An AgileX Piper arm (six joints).
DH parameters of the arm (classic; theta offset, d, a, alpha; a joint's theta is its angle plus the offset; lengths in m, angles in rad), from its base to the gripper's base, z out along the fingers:
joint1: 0 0.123 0 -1.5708
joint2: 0.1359 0 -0.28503 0
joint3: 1.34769 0 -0.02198 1.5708
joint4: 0 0.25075 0 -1.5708
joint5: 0 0 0 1.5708
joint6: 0 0.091 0 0
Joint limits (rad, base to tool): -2.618..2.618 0..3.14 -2.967..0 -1.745..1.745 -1.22..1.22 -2.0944..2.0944
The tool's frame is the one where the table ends.
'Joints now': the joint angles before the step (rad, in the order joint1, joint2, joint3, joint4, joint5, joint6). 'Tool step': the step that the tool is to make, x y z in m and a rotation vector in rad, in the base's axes. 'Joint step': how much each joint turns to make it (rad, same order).
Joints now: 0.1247 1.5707 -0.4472 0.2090 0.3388 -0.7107
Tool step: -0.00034 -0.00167 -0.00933 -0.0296 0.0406 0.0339
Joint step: 0.0001 0.0460 -0.0009 -0.0537 -0.0020 0.0131
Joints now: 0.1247 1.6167 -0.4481 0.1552 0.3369 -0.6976
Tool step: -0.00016 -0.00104 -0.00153 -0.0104 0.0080 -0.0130
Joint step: 0.0000 0.0072 0.0000 -0.0341 0.0000 0.0438
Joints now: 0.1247 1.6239 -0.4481 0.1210 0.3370 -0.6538
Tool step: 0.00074 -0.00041 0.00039 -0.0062 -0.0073 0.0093
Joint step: 0.0000 -0.0010 -0.0010 -0.0156 -0.0047 0.0044
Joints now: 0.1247 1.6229 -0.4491 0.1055 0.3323 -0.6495
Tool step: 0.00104 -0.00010 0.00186 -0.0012 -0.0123 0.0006
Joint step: 0.0000 -0.0074 -0.0021 -0.0072 -0.0027 0.0058
